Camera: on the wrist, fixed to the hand. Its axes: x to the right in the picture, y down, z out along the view.
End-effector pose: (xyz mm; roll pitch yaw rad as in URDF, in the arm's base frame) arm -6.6 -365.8 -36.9 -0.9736 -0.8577 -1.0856
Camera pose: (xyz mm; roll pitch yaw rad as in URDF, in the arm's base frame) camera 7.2 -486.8 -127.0 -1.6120 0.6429 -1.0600
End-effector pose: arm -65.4 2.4 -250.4 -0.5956 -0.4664 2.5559
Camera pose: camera -133.3 32.6 -382.5 -1.0284 0.9103 -3.0445
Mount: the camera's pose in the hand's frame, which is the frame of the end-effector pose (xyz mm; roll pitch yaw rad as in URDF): 6.1 94.9 -118.0 -0.1035 0.5751 1.4873
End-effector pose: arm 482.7 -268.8 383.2 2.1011 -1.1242 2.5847
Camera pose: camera 560.4 -380.6 449.8 -1.6058 -0.5161 -0.6101
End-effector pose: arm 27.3 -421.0 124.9 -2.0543 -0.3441 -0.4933
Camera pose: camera -29.3 -559.3 99.5 -2.7776 0.4504 -1.8054
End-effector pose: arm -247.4 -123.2 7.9 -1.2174 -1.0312 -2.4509
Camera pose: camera -385.3 -136.2 -53.6 -1.7558 0.4553 -2.6994
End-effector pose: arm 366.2 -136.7 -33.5 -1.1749 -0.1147 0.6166
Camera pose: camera 425.4 -183.4 -165.0 -2.4033 1.3125 -0.1620
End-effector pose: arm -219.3 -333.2 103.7 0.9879 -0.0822 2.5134
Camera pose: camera -311.9 -452.3 118.4 -0.1171 -0.4149 -2.2394
